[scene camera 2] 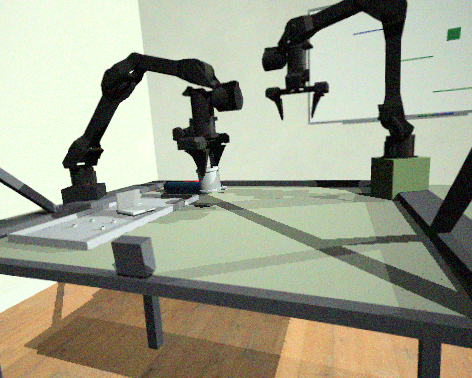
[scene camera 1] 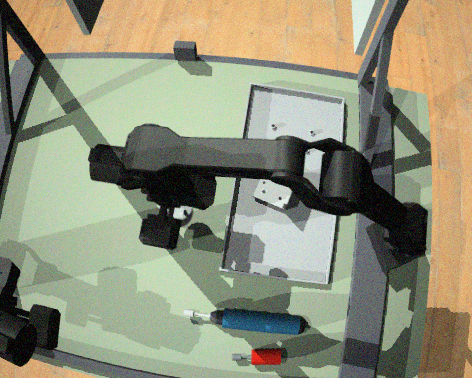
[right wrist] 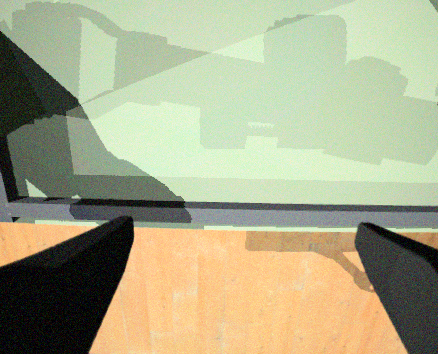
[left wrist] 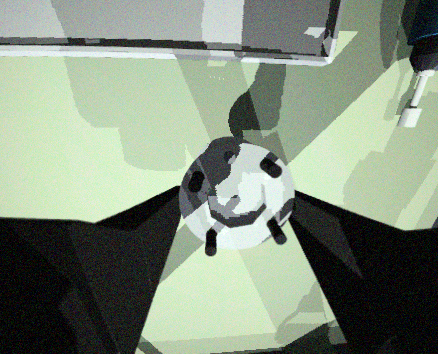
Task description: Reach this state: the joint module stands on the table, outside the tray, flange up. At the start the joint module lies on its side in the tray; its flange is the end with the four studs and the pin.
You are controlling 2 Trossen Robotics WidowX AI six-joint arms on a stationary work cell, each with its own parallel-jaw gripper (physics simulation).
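Frame: origin at the left arm's base, x ahead, y left, z up, level; centimetres.
Seen in the pictures: left gripper, fingertip midpoint: [scene camera 2: 208,173] [scene camera 1: 175,205] [left wrist: 234,193]; right gripper, fingertip midpoint: [scene camera 2: 297,119] [scene camera 1: 30,315] [right wrist: 246,230]; left arm's base at its link origin: [scene camera 2: 84,185] [scene camera 1: 399,237]; right arm's base at its link origin: [scene camera 2: 399,157].
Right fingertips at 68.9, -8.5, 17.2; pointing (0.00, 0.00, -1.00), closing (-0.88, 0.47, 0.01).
Pixels of each thing's top centre, then the offset from my right fingertips to it, as dx, dy, dz. "pt": a spot on its surface instead. Level surfaces: height alone.
- white joint module at its top centre: [left wrist: 244,224] [scene camera 1: 172,202] [scene camera 2: 207,161] -29.5, -12.8, -10.4
- tray at its top centre: [scene camera 1: 288,177] [scene camera 2: 122,210] -52.7, -12.7, -21.6
- table at its surface level: dz -23.2
- blue driver at a spot on its surface: [left wrist: 425,25] pt -31.8, +8.3, -20.9
- red-handled tool at its top centre: [scene camera 1: 256,358] -33.3, +19.8, -19.8
- grey block at its top centre: [scene camera 2: 131,238] [scene camera 1: 184,45] -42.4, -49.6, -17.5
The white joint module [scene camera 1: 182,213] [scene camera 2: 209,181] [left wrist: 245,187] is upright outside the tray [scene camera 1: 300,255] [scene camera 2: 50,243] [left wrist: 150,20]. Its flange faces up, with dark studs showing in the left wrist view. Its lower end is at or very close to the table [scene camera 1: 60,190] [scene camera 2: 275,210]; I cannot tell whether it rests fully. My left gripper [scene camera 2: 208,170] [left wrist: 234,193] points down and is shut on the module, one finger on each side. In scene camera 1 the left arm hides part of it. My right gripper [scene camera 2: 298,118] [right wrist: 246,230] is open and empty, high above the table.
A white bracket [scene camera 1: 272,192] [scene camera 2: 129,202] and small pegs lie in the tray. A blue driver [scene camera 1: 262,321] [scene camera 2: 182,187] [left wrist: 425,25] and a red-handled tool [scene camera 1: 266,356] lie on the table beyond the tray's lower end. A grey block [scene camera 1: 185,51] [scene camera 2: 133,256] stands at the table edge.
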